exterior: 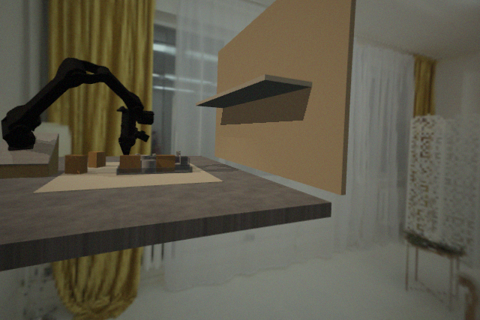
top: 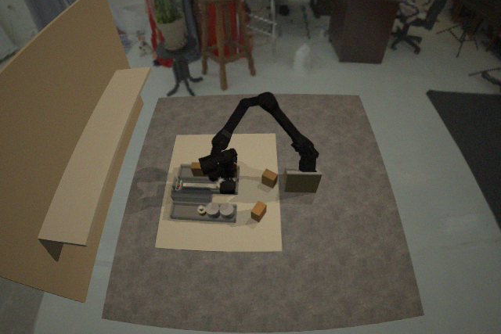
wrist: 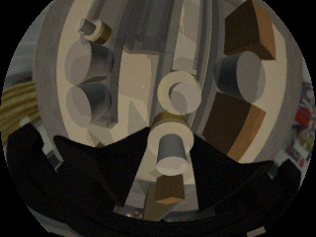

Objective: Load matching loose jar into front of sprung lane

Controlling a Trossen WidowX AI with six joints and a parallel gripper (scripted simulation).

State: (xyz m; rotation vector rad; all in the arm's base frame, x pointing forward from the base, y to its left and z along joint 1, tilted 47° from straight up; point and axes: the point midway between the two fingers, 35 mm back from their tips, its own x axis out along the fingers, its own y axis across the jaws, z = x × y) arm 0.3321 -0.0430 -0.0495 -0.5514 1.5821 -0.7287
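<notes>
My gripper tip is 5 cm short of the beige mat, 5 cm above it and 2 cm to the left of it. Also, from my gripper tip: small pale jar (13 cm ahead, 12 cm to the left, 2 cm below); then wall shelf (50 cm ahead, 32 cm above, 4 cm to the right); then grey lane rack (15 cm ahead, 3 cm below, 1 cm to the left).
</notes>
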